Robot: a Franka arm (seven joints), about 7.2 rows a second.
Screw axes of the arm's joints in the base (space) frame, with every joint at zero. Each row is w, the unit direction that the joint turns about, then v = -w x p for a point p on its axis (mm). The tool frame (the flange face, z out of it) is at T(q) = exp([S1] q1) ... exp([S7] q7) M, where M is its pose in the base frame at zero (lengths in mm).
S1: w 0 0 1 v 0 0 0
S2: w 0 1 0 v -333 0 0
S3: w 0 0 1 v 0 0 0
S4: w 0 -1 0 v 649 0 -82.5
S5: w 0 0 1 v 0 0 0
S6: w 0 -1 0 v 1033 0 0
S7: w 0 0 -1 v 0 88 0
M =
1 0 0 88
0 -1 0 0
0 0 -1 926
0 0 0 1
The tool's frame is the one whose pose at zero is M.
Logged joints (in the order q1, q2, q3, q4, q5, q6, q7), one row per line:
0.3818 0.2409 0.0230 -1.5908 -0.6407 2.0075 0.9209
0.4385 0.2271 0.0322 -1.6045 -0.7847 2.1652 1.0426
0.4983 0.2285 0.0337 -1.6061 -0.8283 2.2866 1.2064
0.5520 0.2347 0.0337 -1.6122 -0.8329 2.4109 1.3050
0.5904 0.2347 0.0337 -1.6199 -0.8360 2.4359 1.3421
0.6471 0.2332 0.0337 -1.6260 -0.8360 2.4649 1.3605
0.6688 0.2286 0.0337 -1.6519 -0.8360 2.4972 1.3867
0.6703 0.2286 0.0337 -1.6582 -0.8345 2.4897 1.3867
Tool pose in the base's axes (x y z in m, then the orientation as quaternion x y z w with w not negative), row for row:
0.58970 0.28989 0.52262 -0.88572 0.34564 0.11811 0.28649
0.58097 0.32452 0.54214 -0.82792 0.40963 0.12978 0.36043
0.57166 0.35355 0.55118 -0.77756 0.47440 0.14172 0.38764
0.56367 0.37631 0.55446 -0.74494 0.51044 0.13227 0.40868
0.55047 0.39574 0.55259 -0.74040 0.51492 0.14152 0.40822
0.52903 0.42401 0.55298 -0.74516 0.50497 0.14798 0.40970
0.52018 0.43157 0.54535 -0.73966 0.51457 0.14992 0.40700
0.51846 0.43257 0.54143 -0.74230 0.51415 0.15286 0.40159
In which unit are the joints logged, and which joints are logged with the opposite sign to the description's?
The joints are logged in radians. Opposite sign: q5.
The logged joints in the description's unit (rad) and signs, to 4 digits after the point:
0.3818 0.2409 0.0230 -1.5908 0.6407 2.0075 0.9209
0.4385 0.2271 0.0322 -1.6045 0.7847 2.1652 1.0426
0.4983 0.2285 0.0337 -1.6061 0.8283 2.2866 1.2064
0.5520 0.2347 0.0337 -1.6122 0.8329 2.4109 1.3050
0.5904 0.2347 0.0337 -1.6199 0.8360 2.4359 1.3421
0.6471 0.2332 0.0337 -1.6260 0.8360 2.4649 1.3605
0.6688 0.2286 0.0337 -1.6519 0.8360 2.4972 1.3867
0.6703 0.2286 0.0337 -1.6582 0.8345 2.4897 1.3867

